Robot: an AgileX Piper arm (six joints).
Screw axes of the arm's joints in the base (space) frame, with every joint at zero. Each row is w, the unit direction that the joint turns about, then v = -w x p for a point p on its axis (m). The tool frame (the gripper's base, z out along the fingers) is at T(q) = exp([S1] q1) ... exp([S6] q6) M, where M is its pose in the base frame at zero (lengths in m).
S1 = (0, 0, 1, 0.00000, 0.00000, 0.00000)
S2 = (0, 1, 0, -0.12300, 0.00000, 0.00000)
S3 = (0, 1, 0, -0.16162, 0.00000, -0.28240)
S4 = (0.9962, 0, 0.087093, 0.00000, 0.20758, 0.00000)
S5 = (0, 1, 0, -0.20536, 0.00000, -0.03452)
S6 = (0.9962, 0, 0.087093, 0.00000, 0.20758, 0.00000)
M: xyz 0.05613 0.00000 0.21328 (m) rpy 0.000 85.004 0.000 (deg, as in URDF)
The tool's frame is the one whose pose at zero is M.
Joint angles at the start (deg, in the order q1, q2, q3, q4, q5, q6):
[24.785, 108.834, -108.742, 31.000, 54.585, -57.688]
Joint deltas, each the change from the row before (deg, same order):
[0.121, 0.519, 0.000, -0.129, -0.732, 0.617]
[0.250, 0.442, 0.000, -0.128, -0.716, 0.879]
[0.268, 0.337, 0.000, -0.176, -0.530, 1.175]
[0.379, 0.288, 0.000, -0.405, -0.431, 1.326]
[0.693, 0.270, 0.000, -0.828, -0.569, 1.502]
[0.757, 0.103, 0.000, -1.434, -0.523, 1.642]
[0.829, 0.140, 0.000, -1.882, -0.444, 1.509]
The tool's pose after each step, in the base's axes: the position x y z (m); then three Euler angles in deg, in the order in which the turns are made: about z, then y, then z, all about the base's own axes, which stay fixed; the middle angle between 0 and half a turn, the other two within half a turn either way. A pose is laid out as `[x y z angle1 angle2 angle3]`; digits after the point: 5 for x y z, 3 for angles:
[0.38020 0.21810 0.35896 -14.989 130.239 57.779]
[0.38188 0.22046 0.35614 -14.343 130.148 57.503]
[0.38286 0.22270 0.35392 -13.426 130.131 57.324]
[0.38318 0.22538 0.35183 -12.593 130.264 57.142]
[0.38255 0.22974 0.34975 -12.156 130.488 56.818]
[0.38127 0.23366 0.34858 -12.374 130.878 56.037]
[0.37991 0.23768 0.34687 -13.220 131.525 55.019]

